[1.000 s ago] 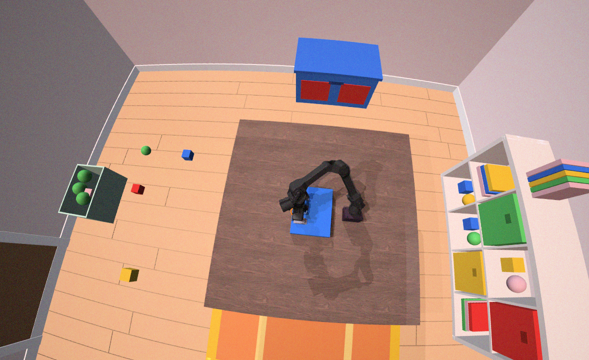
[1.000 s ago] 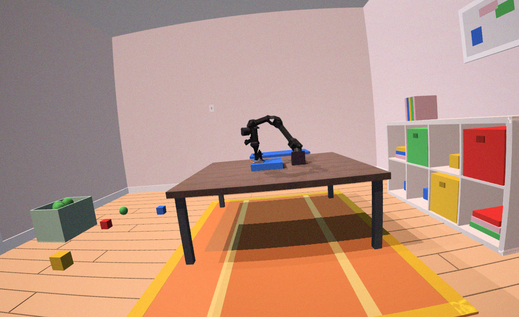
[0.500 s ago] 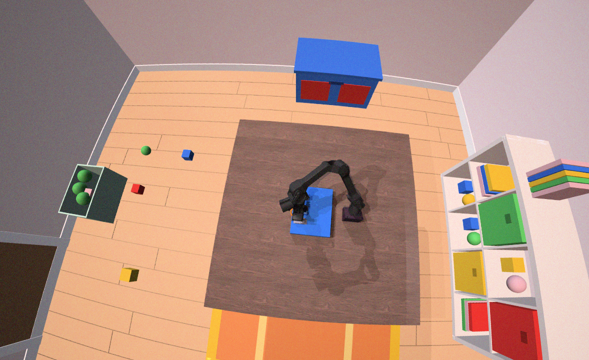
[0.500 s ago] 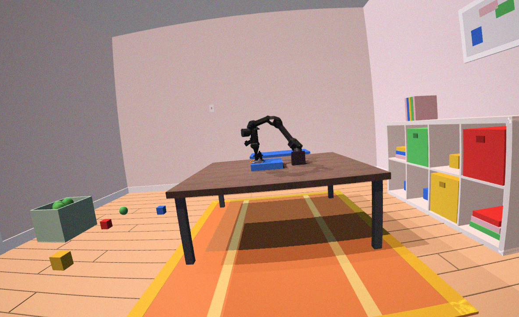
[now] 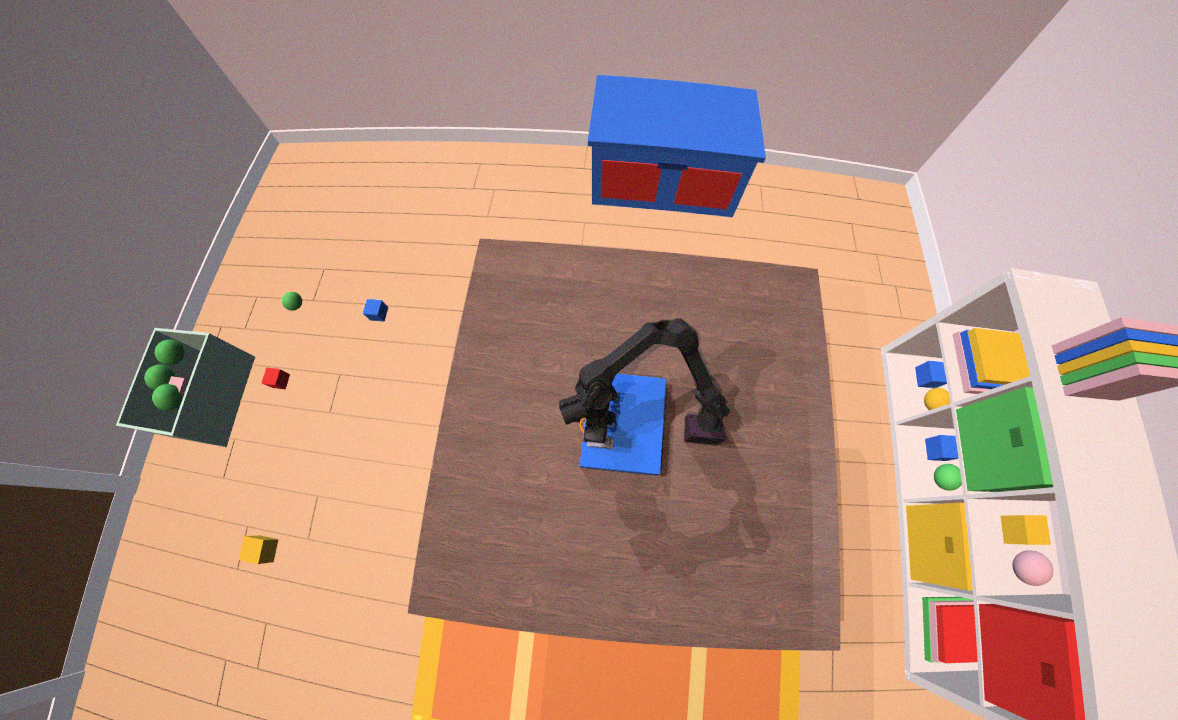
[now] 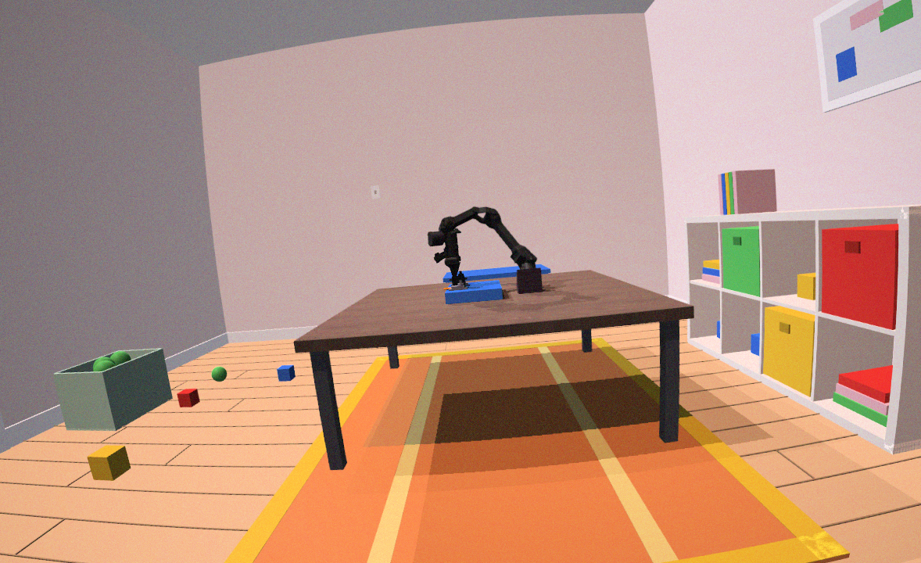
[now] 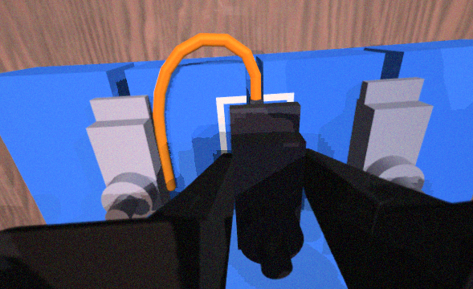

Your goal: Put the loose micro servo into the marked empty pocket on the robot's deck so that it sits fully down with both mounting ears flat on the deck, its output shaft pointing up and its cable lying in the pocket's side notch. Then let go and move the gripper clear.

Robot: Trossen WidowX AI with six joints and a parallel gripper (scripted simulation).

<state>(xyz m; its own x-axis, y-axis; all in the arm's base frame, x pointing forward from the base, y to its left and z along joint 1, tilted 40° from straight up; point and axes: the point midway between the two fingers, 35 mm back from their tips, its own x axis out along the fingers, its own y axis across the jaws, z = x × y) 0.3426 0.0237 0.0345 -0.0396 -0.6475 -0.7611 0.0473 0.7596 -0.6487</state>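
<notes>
The blue deck lies 12 cm behind my gripper tip, 6 cm below it and 1 cm to the left of it.
</notes>
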